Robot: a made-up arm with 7 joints.
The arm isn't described. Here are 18 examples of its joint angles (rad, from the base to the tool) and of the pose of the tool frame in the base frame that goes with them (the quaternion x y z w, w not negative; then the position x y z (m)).
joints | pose
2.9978 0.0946 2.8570 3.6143 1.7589 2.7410 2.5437 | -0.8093 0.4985 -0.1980 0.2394 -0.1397 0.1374 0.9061
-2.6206 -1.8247 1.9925 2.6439 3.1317 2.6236 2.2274 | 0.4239 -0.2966 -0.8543 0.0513 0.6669 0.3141 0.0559
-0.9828 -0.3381 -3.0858 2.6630 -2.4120 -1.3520 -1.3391 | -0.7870 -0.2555 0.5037 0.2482 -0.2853 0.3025 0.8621
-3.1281 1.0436 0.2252 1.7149 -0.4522 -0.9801 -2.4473 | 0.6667 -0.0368 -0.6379 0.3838 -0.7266 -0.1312 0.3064
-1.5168 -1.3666 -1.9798 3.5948 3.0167 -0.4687 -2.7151 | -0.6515 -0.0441 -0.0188 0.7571 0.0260 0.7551 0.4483
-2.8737 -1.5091 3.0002 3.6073 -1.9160 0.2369 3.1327 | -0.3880 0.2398 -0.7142 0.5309 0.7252 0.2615 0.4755
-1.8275 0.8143 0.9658 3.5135 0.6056 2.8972 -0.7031 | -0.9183 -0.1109 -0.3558 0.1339 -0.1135 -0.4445 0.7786
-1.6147 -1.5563 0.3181 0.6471 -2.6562 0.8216 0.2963 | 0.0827 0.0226 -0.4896 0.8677 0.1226 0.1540 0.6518
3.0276 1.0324 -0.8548 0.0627 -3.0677 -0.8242 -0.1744 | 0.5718 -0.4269 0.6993 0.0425 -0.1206 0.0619 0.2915
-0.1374 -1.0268 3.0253 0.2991 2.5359 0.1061 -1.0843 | 0.7150 0.6252 0.1986 0.2418 -0.1619 0.0777 0.1271
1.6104 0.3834 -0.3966 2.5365 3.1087 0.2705 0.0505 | -0.2529 0.2354 0.5336 0.7720 0.0872 0.5393 0.9189
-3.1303 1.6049 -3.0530 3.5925 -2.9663 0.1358 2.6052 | -0.8750 -0.1490 0.4596 0.0317 -0.7893 -0.0111 0.1267
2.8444 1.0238 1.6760 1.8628 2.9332 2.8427 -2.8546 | -0.5717 0.4380 0.2575 0.6442 -0.5991 -0.1072 0.6588
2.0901 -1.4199 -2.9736 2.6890 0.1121 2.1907 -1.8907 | -0.7863 -0.4131 -0.0790 0.4525 0.4148 -0.6239 0.1537
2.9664 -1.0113 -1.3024 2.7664 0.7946 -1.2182 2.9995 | 0.8149 0.1218 0.4546 0.3382 0.6723 -0.0499 0.6361
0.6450 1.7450 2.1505 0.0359 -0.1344 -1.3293 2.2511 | -0.2947 0.2831 0.9120 0.0356 0.0365 0.2750 0.3870
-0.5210 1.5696 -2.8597 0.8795 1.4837 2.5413 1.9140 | 0.5545 0.7687 -0.1595 0.2761 0.1766 -0.3120 0.5729
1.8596 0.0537 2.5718 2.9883 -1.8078 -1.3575 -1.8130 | -0.3433 0.5249 -0.7008 0.3398 0.0527 -0.0497 1.0014
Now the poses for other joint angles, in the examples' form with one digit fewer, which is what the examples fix.
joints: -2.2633 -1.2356 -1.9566 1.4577 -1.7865 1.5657 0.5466
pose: 0.513 0.796 0.241 0.210 0.039 0.670 0.207
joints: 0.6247 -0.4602 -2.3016 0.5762 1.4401 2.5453 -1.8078
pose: -0.197 -0.012 -0.816 0.543 -0.013 -0.343 0.433
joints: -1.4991 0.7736 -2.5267 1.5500 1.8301 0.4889 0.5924
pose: -0.444 -0.325 0.554 0.625 -0.264 -0.077 0.920
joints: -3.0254 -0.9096 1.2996 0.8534 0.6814 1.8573 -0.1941
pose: -0.522 0.804 0.200 0.202 0.184 -0.325 0.434
